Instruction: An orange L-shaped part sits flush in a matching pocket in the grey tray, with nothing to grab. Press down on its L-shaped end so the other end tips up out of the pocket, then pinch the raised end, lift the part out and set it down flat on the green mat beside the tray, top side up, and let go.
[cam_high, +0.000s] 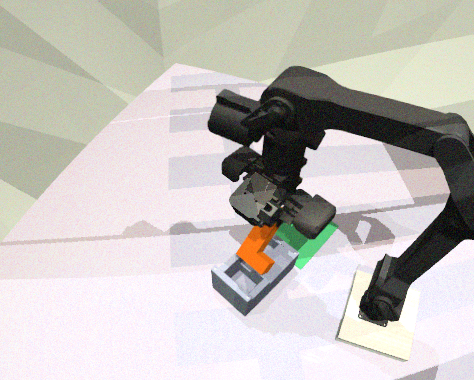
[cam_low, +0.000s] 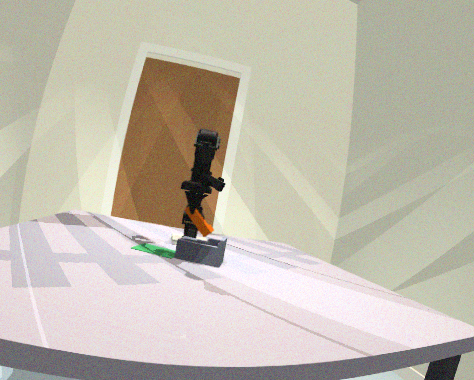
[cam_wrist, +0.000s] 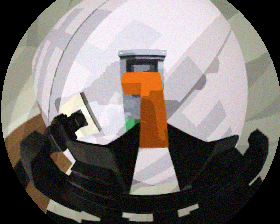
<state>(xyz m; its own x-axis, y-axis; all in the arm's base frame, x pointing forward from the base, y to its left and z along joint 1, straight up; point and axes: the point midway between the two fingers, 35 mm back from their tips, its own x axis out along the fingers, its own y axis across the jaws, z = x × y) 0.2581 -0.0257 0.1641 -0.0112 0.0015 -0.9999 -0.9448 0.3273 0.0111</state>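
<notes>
Now: the green mat 5 cm behind my gripper tip, 10 cm to the right of it and 17 cm below it. Round my gripper tip: orange L-shaped part: 4 cm to the left, 3 cm below.
</notes>
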